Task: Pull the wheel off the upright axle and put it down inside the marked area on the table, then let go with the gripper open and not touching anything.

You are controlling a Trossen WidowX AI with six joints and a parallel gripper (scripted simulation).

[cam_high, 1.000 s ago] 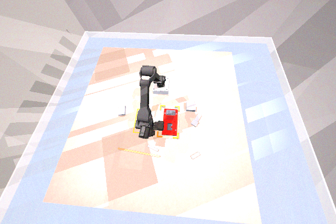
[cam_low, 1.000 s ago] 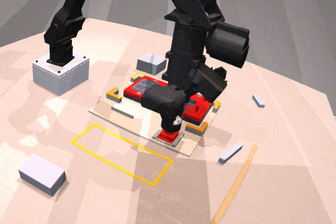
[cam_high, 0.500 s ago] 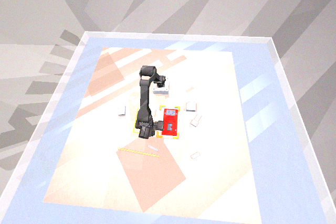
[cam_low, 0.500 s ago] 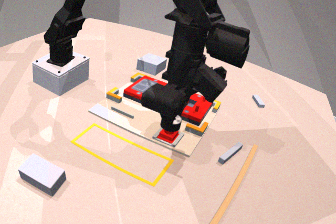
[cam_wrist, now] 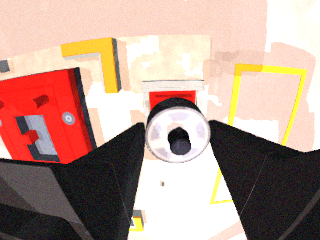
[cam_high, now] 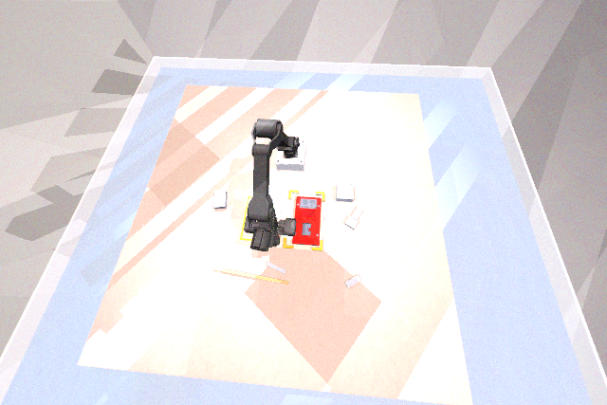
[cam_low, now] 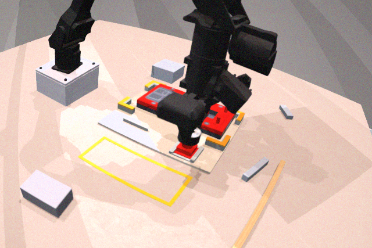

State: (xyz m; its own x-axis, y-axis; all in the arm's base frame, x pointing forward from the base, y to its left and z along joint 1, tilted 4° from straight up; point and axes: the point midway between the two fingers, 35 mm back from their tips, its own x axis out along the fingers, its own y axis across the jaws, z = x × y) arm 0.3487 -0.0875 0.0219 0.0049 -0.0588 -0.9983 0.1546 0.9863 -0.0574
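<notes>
Now: the upright axle 1 cm below my gripper tip. From my gripper tip the other things lie so: long wooden strip (16 cm ahead, 10 cm to the right, 4 cm below); then wheel (right at my gripper tip).
</notes>
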